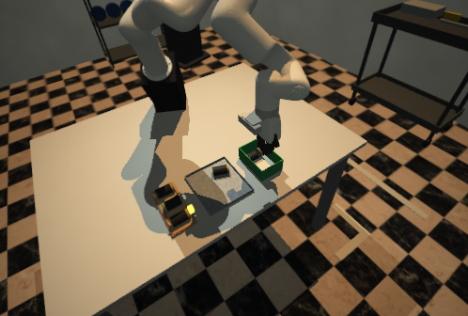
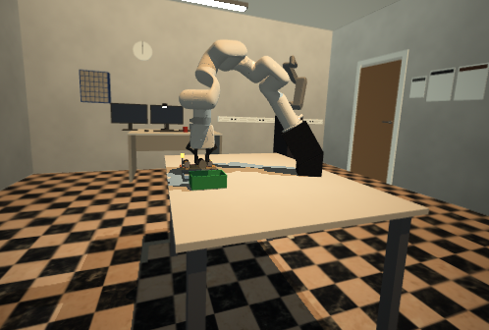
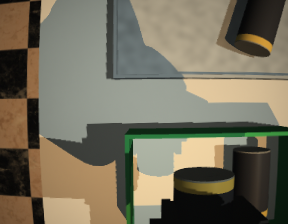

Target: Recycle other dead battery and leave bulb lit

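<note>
Now: the green recycling box 30 mm behind my hand, 10 mm to the left of it and 100 mm below it. Also, from my hand: grey tray 90 mm behind, 170 mm to the right, 120 mm below.
</note>
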